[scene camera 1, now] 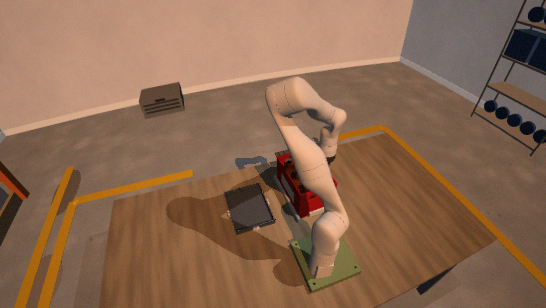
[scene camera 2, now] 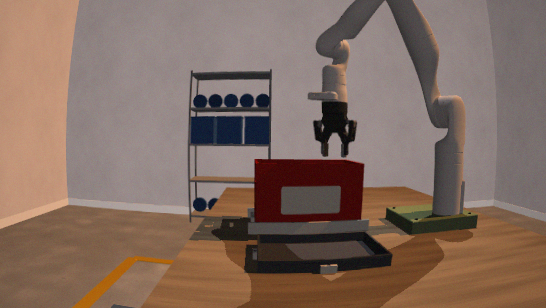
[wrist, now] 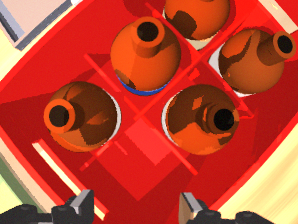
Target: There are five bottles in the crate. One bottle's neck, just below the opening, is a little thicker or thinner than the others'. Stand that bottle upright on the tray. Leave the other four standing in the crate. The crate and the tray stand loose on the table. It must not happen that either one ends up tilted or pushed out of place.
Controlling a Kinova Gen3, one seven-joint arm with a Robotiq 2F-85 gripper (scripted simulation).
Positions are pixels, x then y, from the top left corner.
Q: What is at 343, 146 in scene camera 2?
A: My gripper.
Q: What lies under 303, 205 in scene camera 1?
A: A red crate.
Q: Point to a red crate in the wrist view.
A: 141, 170
